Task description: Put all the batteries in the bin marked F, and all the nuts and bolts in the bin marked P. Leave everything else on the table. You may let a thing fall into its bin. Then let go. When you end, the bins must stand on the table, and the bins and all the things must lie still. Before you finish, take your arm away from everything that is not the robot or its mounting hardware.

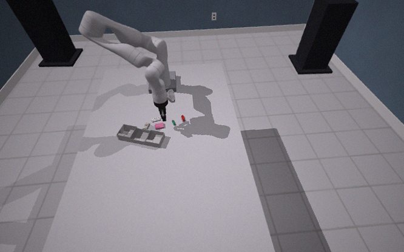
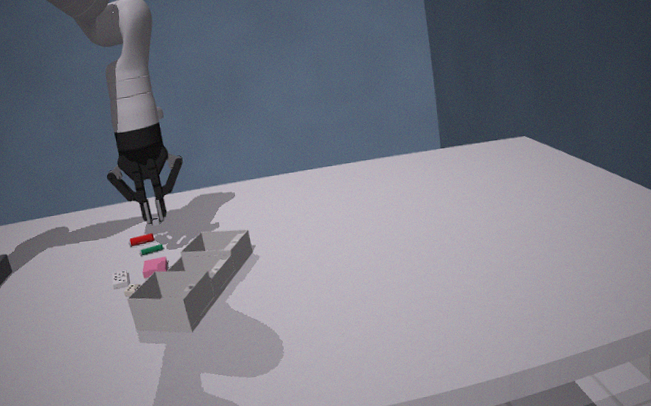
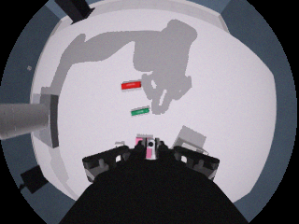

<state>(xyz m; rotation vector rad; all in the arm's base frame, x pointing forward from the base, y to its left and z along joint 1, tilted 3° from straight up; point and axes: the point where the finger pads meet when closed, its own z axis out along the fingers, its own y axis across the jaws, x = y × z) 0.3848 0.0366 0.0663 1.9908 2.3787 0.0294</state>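
Now: hand 100 mm to the right of the red battery, 80 mm above it and 70 mm past it. Also, from my hand: pink block: 80 mm below, 40 mm to the right, 10 mm behind; then grey nut: 20 mm below; then green battery: 80 mm below, 50 mm to the left, 30 mm behind.
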